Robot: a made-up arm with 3 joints. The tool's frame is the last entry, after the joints.
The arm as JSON. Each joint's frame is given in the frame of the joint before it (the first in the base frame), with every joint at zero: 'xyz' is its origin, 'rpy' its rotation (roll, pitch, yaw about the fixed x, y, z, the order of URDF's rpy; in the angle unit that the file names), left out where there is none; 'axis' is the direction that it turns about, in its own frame. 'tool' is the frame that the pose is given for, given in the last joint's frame.
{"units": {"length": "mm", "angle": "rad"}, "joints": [
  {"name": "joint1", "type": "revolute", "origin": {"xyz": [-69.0, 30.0, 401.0], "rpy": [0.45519, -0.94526, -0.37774]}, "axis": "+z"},
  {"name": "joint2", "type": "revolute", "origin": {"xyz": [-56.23, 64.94, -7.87], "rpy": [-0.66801, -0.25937, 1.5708]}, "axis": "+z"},
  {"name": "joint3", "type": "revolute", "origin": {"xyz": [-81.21, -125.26, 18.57], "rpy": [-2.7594, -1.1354, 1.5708]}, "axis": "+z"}
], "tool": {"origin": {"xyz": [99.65, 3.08, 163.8], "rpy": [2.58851, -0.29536, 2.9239]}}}
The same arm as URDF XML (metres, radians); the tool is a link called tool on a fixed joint. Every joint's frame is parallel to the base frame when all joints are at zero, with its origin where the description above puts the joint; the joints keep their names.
<robot name="arm">
<joint name="joint1" type="continuous"><parent link="base"/><child link="link1"/><origin xyz="-0.069 0.03 0.401" rpy="0 0 0"/><axis xyz="-0.83892 -0.140103 0.525913"/></joint>
<joint name="joint2" type="continuous"><parent link="link1"/><child link="link2"/><origin xyz="-0.024 0.076 -0.033" rpy="0 0 0"/><axis xyz="-0.973696 -0.167099 -0.154899"/></joint>
<joint name="joint3" type="continuous"><parent link="link2"/><child link="link3"/><origin xyz="-0.01 -0.127 0.08" rpy="0 0 0"/><axis xyz="0.52438 0.072797 -0.848367"/></joint>
<joint name="tool_joint" type="fixed"><parent link="link3"/><child link="tool"/><origin xyz="0.001 0.017 -0.191" rpy="-0.597 -0.2609 0.2174"/></joint>
<link name="base"/>
<link name="link1"/>
<link name="link2"/>
<link name="link3"/>
<link name="tool"/>
</robot>

